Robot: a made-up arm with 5 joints.
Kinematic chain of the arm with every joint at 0, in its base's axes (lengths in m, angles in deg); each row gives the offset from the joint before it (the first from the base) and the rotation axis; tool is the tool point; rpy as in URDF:
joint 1: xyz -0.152 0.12 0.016 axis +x
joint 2: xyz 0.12 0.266 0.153 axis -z
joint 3: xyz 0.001 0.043 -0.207 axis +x
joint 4: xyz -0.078 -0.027 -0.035 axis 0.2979 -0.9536 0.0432
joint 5: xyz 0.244 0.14 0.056 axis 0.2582 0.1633 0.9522
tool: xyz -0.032 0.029 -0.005 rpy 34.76 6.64 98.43
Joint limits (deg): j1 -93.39..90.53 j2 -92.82..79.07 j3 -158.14..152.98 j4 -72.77..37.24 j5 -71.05..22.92
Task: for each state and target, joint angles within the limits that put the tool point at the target. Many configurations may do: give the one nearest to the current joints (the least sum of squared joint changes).
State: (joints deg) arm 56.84 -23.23 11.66 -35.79 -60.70
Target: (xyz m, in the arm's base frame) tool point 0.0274 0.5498 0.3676
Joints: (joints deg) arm 59.25 -21.91 13.40 -34.77 -61.17
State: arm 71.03 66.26 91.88 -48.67 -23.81
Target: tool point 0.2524 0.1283 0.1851
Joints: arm 86.10 79.07 68.45 -36.48 -65.43
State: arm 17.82 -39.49 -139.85 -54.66 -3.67
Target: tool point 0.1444 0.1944 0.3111
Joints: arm 56.66 -68.51 -156.13 -53.67 -17.22
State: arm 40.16 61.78 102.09 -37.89 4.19
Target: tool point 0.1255 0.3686 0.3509
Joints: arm 33.98 29.75 115.90 -56.49 6.29
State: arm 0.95 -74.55 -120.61 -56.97 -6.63
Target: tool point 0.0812 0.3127 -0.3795
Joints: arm -40.01 -92.82 -94.60 -35.36 -20.69
